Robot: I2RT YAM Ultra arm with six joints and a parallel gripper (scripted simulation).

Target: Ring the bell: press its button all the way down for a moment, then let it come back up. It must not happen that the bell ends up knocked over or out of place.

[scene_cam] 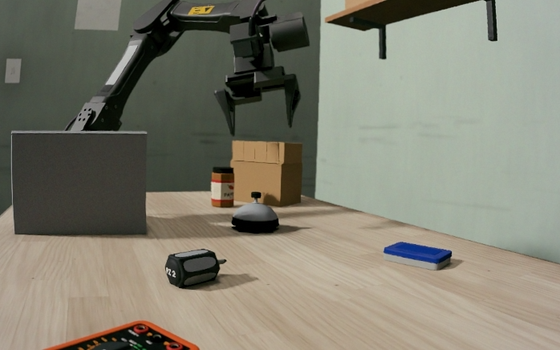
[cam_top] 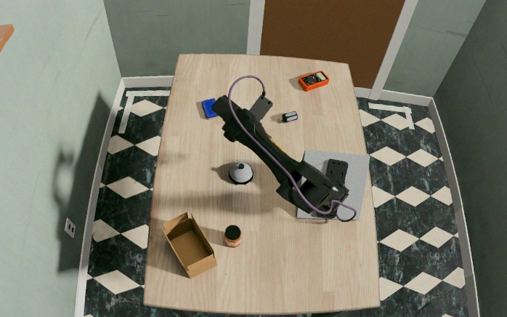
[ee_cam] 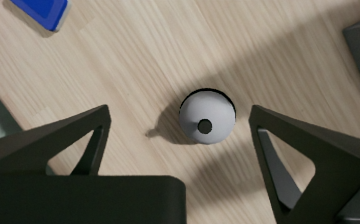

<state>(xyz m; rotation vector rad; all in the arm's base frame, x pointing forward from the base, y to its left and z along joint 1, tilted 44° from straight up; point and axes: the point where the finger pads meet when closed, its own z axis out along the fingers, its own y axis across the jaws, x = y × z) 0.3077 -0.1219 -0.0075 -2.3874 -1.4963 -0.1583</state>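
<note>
My hand is 120 mm above the black button, 40 mm to the right of it and 10 mm short of it. The rest, counted from my hand: jar (290 mm to the left, 140 mm below); then black screwdriver bit holder (230 mm to the right, 160 mm below, 130 mm behind); then bell (140 mm below, 40 mm to the left, 10 mm ahead).
</note>
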